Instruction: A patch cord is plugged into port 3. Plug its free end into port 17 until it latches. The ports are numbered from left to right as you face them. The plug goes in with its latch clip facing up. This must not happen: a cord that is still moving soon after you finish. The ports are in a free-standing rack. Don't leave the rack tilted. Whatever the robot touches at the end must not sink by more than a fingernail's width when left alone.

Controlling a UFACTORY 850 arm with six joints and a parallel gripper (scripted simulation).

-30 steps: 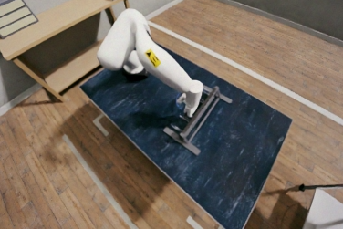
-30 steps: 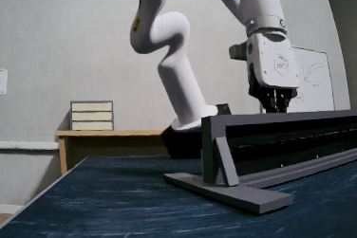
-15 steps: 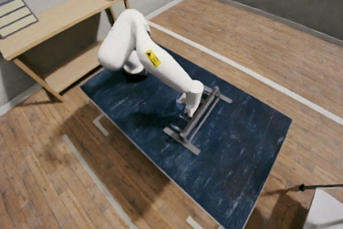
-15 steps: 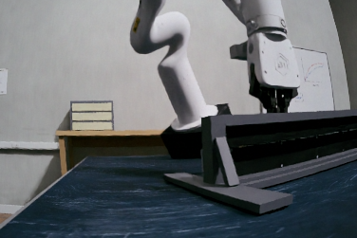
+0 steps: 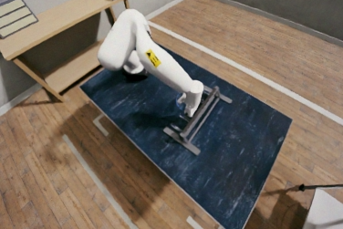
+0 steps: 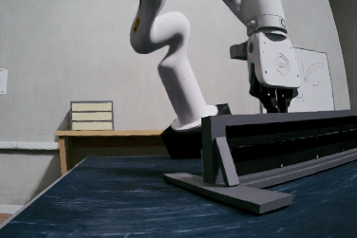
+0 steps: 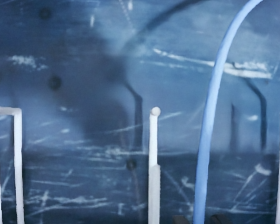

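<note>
My hand is 20 mm short of the white plug and 10 mm above it.
</note>
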